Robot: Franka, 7 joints.
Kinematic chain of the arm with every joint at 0, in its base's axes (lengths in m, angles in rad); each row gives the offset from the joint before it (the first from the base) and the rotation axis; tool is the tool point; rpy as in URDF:
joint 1: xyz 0 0 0.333 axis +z
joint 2: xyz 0 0 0 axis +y
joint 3: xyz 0 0 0.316 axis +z
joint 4: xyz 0.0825 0 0 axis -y
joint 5: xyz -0.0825 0 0.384 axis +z
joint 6: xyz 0 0 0 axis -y
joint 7: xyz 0.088 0 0 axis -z
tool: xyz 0 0 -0.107 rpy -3.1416 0 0
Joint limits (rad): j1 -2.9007..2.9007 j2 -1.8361..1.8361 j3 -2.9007..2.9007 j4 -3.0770..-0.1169 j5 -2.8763..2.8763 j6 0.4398..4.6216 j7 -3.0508..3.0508
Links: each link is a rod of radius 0.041 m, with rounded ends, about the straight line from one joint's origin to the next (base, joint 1, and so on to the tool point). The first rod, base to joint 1, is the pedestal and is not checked.
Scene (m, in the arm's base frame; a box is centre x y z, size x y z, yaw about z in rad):
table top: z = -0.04
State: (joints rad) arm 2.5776 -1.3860 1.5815 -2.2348 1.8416 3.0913 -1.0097
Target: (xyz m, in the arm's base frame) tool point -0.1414 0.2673 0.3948
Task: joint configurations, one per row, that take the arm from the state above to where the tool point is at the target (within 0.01 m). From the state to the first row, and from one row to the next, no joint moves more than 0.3 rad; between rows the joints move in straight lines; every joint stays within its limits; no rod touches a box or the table.
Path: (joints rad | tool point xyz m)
1: 2.3094 -1.2517 1.4181 -2.4024 1.8445 3.0888 -1.0097 | -0.3653 -0.2574 0.4709
2: 2.0413 -1.1173 1.2547 -2.5700 1.8475 3.0862 -1.0097 | -0.3856 -0.0290 0.4825
3: 1.7731 -0.9830 1.0912 -2.7376 1.8504 3.0837 -1.0097 | -0.2979 0.1641 0.4541
4: 1.5050 -0.8487 0.9278 -2.9053 1.8533 3.0811 -1.0097 | -0.1414 0.2673 0.3948

